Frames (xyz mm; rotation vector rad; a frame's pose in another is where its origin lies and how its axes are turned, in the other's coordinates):
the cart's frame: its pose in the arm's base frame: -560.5 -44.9 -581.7 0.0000 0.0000 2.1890
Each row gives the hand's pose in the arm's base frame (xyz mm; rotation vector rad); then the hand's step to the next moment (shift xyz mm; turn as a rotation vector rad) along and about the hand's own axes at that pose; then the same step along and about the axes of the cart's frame.
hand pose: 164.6 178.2 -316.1 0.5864 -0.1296 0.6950
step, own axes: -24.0 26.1 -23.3 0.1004 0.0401 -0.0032
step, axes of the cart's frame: 33.8 21.2 -14.5 0.0381 -0.0900 0.0463
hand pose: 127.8 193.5 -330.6 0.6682 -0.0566 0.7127
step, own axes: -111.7 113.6 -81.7 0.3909 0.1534 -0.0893
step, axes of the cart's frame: 135.9 112.0 -32.4 0.1905 -0.3662 0.1179
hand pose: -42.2 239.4 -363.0 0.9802 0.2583 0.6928
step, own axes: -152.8 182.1 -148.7 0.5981 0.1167 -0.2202
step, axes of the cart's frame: 210.2 177.4 54.4 0.2975 -0.5744 0.0367
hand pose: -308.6 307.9 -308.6 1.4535 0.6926 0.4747
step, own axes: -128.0 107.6 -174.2 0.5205 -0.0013 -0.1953
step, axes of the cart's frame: 155.6 133.4 127.6 0.2626 -0.4850 -0.0699
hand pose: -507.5 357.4 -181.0 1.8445 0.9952 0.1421
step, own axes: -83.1 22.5 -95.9 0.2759 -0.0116 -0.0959
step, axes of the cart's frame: 57.9 68.6 92.5 0.1377 -0.2530 -0.0497
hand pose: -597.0 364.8 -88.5 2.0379 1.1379 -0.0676
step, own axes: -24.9 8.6 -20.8 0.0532 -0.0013 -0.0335
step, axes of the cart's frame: 3.5 15.8 29.4 0.0366 -0.0511 0.0014
